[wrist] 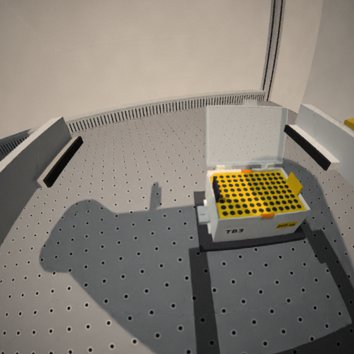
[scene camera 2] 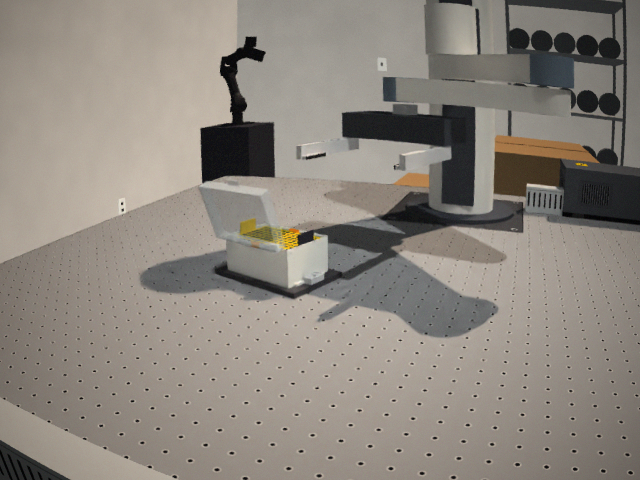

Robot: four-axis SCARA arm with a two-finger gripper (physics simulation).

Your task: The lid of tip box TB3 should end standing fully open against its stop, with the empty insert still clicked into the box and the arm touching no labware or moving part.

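Places are measured from the arm's base along level axes (x back, y right, z up), in metres.
Pixels of known places: gripper, fingertip midpoint: (scene camera 2: 347, 156); arm's base at its link origin: (scene camera 2: 460, 215).
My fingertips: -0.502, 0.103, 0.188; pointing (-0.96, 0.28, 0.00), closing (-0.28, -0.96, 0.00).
Observation:
Ahead of a thing's pixels: the offset from my fingertips to its top centre, as dx, dy, dz. "pt": to the spot under its first point.
Tip box TB3 @(-0.013, +0.103, -0.110) (scene camera 2: 258, 262) (wrist: 257, 228) sits on a dark base plate @(pt -0.057, +0.118, -0.168) (scene camera 2: 253, 279) (wrist: 250, 244). Its translucent lid @(pt -0.093, +0.117, -0.057) (scene camera 2: 237, 207) (wrist: 246, 135) stands up from the hinge side, leaning a little back beyond upright; whether it rests on its stop cannot be told. The yellow insert @(-0.013, +0.103, -0.101) (scene camera 2: 271, 236) (wrist: 257, 193) lies level in the box, with orange clips (wrist: 246, 171) (wrist: 268, 216) at its long edges. A pale front latch @(pt -0.041, +0.035, -0.160) (scene camera 2: 313, 277) (wrist: 202, 214) hangs out. My gripper (scene camera 2: 356, 156) (wrist: 184, 117) is open and empty, high and apart from box and lid.
A yellow tab @(+0.004, +0.156, -0.101) (scene camera 2: 248, 225) (wrist: 295, 183) and a black tab @(-0.030, +0.050, -0.101) (scene camera 2: 306, 237) (wrist: 216, 188) stand at opposite ends of the insert. The arm column (scene camera 2: 483, 170) rises behind. A dark equipment box @(pt +0.537, -0.498, -0.104) (scene camera 2: 620, 192) is at the right; a black arm (scene camera 2: 237, 98) stands on a pedestal (scene camera 2: 224, 152).

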